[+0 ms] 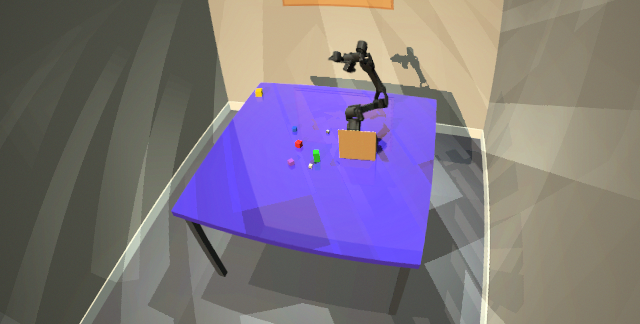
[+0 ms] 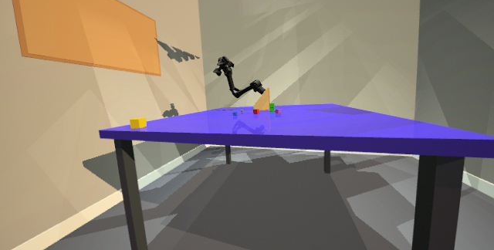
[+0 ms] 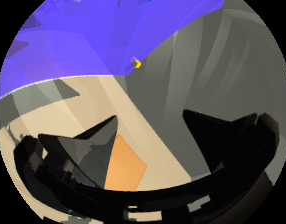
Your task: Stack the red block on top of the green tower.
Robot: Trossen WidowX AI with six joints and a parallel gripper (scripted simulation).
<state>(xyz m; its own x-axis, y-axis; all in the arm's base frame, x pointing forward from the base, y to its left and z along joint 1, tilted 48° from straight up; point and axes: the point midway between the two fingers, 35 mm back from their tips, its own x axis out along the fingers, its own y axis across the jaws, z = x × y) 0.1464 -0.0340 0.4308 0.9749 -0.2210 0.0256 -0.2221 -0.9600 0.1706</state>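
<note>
Right now the red block is 90 mm ahead of my gripper tip, 370 mm to the left of it and 350 mm below it. The rest, counted from my gripper tip: blue block 170 mm ahead, 250 mm to the left, 360 mm below; yellow block 600 mm ahead, 50 mm to the right, 350 mm below.
</note>
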